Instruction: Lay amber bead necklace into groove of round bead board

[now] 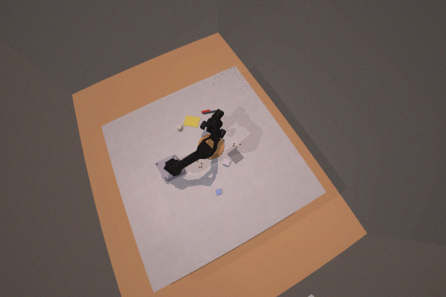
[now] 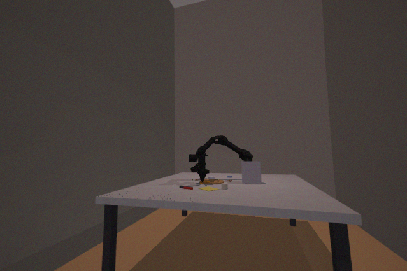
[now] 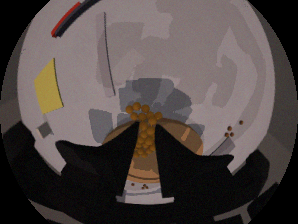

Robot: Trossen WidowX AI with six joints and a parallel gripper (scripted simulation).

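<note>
My gripper tip is now 70 mm past the round bead board, 70 mm to the left of it and 10 mm above it. Round my gripper tip: thin grey bar 40 mm ahead, 100 mm to the left, 10 mm below; then yellow pad 90 mm behind, 200 mm to the left, 10 mm below; then red-handled tool 60 mm ahead, 200 mm to the left, 10 mm below.
</note>
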